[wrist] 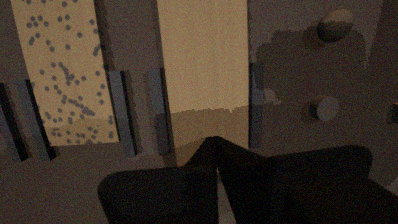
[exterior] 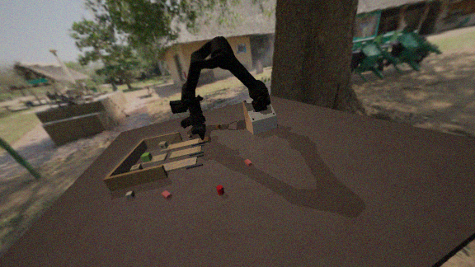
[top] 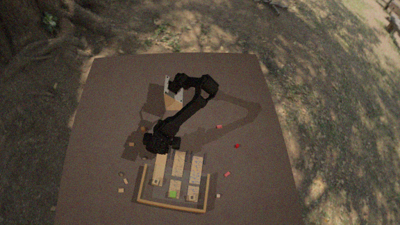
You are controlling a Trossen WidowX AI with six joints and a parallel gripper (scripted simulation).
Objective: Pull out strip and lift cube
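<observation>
Now: gripper tip 9 cm short of the strip and 1 cm to the left of it. The rest, counted from my gripper tip: grey peg (1 cm ahead, 9 cm to the right).
</observation>
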